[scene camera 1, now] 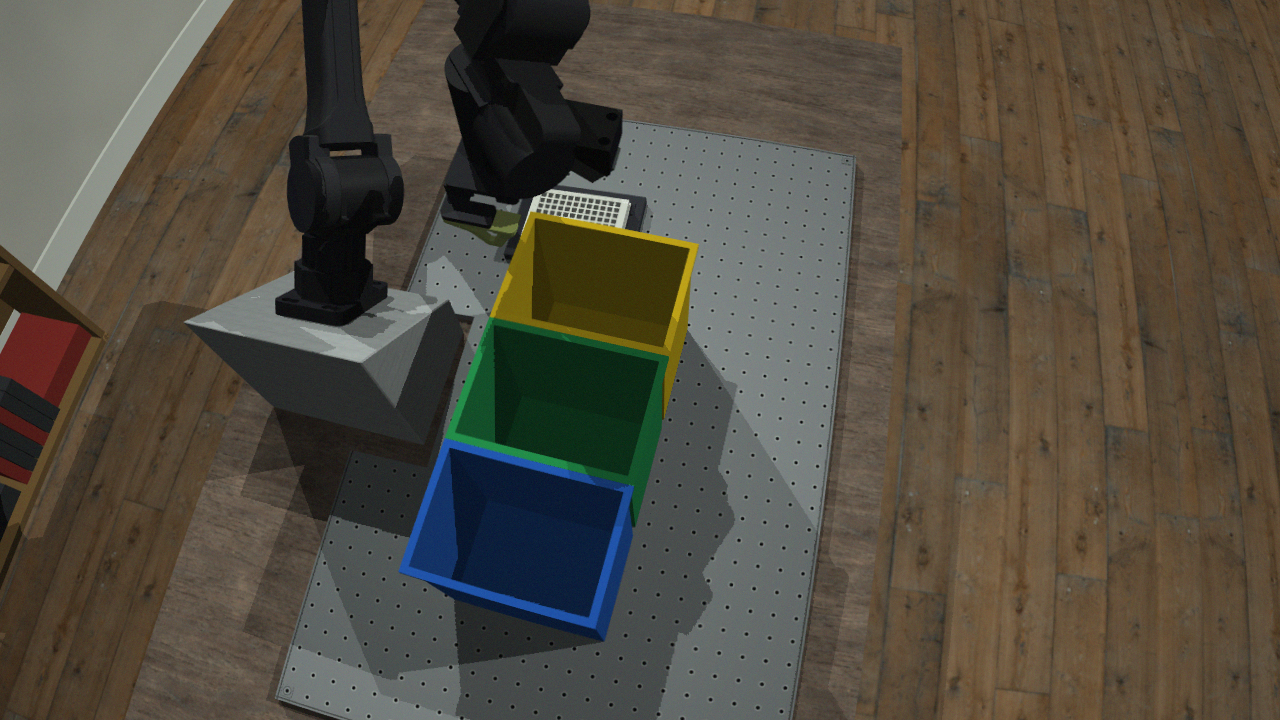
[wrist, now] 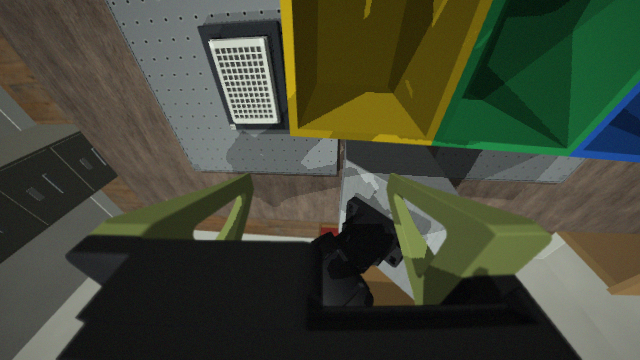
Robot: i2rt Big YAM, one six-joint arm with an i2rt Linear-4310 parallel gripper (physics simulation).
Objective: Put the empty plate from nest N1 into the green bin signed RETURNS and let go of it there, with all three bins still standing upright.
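Places are measured from the arm's base along level axes (x back, y right, z up), in centimetres.
Pixels of known places: gripper, fingertip midpoint: (scene camera 1: pixel 510 201) (wrist: pixel 320 180); arm's base, origin of the base link: (scene camera 1: pixel 333 304) (wrist: pixel 376 228).
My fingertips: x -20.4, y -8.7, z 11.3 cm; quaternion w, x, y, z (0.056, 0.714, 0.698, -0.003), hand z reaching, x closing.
Observation:
For each thing: its middle in the pictures, then the offset to it from my fingertips. Level surfaces: height alone.
- white gridded plate, body centre: (scene camera 1: pixel 575 221) (wrist: pixel 248 85) dx -1.2, dy -13.6, dz -22.1 cm
- green bin, body centre: (scene camera 1: pixel 567 431) (wrist: pixel 495 27) dx -8.3, dy +16.6, dz -15.0 cm
- yellow bin, body centre: (scene camera 1: pixel 601 322) (wrist: pixel 366 18) dx -9.0, dy +3.6, dz -15.0 cm
- blue bin, body centre: (scene camera 1: pixel 530 551) (wrist: pixel 618 39) dx -7.7, dy +29.6, dz -15.0 cm
- perforated grey board, its level: dz -23.9 cm
The white gridded plate (scene camera 1: pixel 581 207) (wrist: pixel 245 80) lies flat in its dark nest (scene camera 1: pixel 637 213) (wrist: pixel 278 60), beside the yellow bin; the near part is hidden behind that bin in the scene view. The green bin (scene camera 1: pixel 572 394) (wrist: pixel 540 100) stands upright between the yellow bin (scene camera 1: pixel 613 277) (wrist: pixel 360 115) and the blue bin (scene camera 1: pixel 537 537) (wrist: pixel 615 130), which also stand upright. No sign is readable. My gripper (wrist: pixel 320 180) is open and empty, its fingers apart from the plate. In the scene view a green finger (scene camera 1: pixel 496 228) shows left of the nest, the other hidden by the arm.
The bins and nest stand on a perforated grey board (scene camera 1: pixel 769 268) (wrist: pixel 170 100). The arm's base sits on a grey block (scene camera 1: pixel 313 385) left of the bins. The yellow bin's wall is right next to the nest. A shelf (scene camera 1: pixel 85 344) with red and dark items stands at far left.

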